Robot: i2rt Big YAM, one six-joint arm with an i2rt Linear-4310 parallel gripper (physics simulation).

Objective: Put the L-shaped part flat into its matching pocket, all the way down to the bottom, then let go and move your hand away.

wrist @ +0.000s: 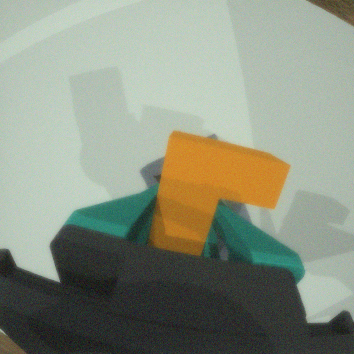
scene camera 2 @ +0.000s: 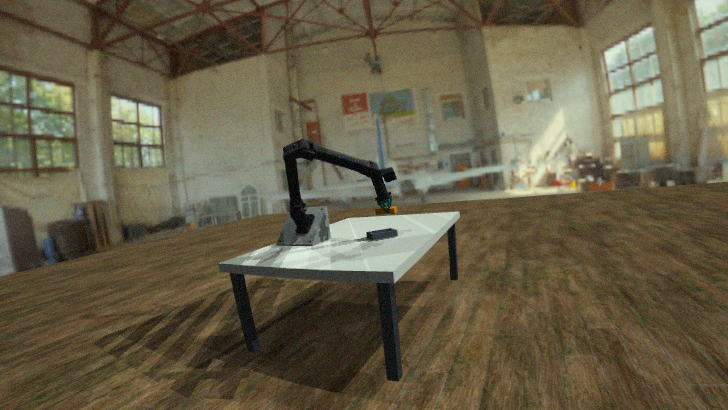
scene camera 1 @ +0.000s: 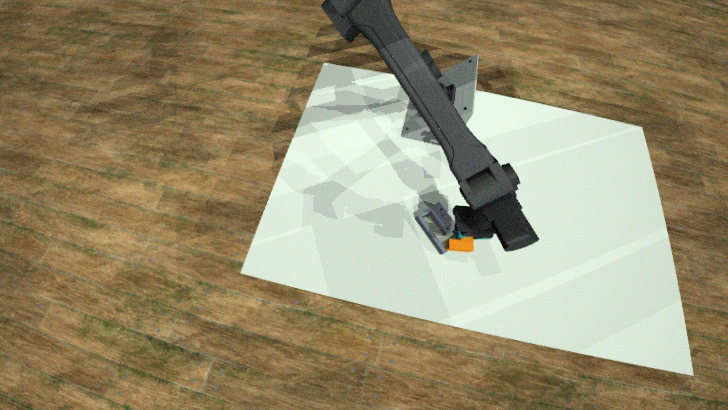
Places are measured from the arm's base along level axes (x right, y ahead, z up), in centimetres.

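Where they show: gripper, between the fingertips: (wrist: 183, 196) (scene camera 2: 389, 212) (scene camera 1: 462, 236); arm's base, origin of its link: (scene camera 2: 305, 224).
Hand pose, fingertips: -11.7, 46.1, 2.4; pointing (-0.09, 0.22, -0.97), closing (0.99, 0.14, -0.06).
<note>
Things, the pixels of their centre, and the offset from my fingertips, as dx, dy, dz. Level surfaces: height alone.
- orange L-shaped part, middle of its body: (wrist: 201, 233) (scene camera 1: 458, 229) (scene camera 2: 385, 211) +1.8, -1.3, +1.3
- grey-blue block with the pocket, middle of its body: (wrist: 202, 204) (scene camera 1: 439, 227) (scene camera 2: 381, 234) +3.2, -4.2, -10.7
- white table, height of its surface: dz -12.5
The orange L-shaped part (scene camera 1: 461, 244) (scene camera 2: 381, 210) (wrist: 220, 172) is held by one leg between the teal fingers of my gripper (scene camera 2: 387, 206) (wrist: 183, 196), which is shut on it. The part hangs well above the table, as scene camera 2 shows. The grey-blue block with the pocket (scene camera 1: 432, 229) (scene camera 2: 382, 234) lies on the table, lower than the part. In scene camera 1 it shows to the left of the part, partly overlapped by it. In the wrist view the part and the fingers hide most of the block; small bits of its edge (wrist: 151, 171) show behind them. The pocket's outline is mostly hidden there.
The white table (scene camera 1: 585, 213) (scene camera 2: 356, 262) carries the arm's grey angled base plate (scene camera 1: 466, 84) (scene camera 2: 318, 224) at its back in scene camera 1. The arm casts shadows over the table around the block.
</note>
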